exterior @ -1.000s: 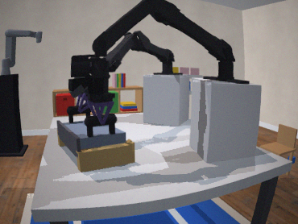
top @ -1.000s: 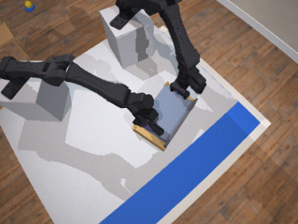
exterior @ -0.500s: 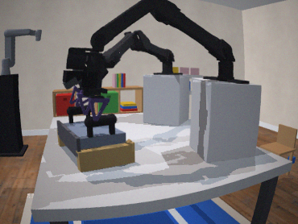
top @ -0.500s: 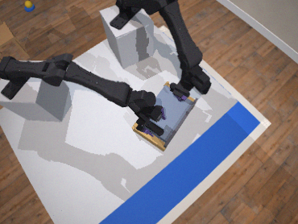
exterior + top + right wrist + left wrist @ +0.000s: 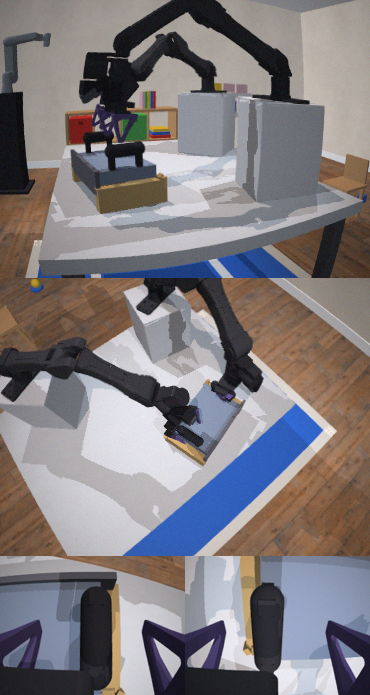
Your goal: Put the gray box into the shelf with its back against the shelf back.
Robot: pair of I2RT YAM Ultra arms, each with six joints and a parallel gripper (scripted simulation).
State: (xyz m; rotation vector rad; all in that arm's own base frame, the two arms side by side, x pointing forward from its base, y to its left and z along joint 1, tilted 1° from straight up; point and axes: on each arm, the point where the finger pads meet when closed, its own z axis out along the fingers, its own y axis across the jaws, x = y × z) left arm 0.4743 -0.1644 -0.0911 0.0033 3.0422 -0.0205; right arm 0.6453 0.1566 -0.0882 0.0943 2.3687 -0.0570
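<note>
Right now my right hand is 40 mm past the gray box, 110 mm to the right of it and 90 mm above it.
</note>
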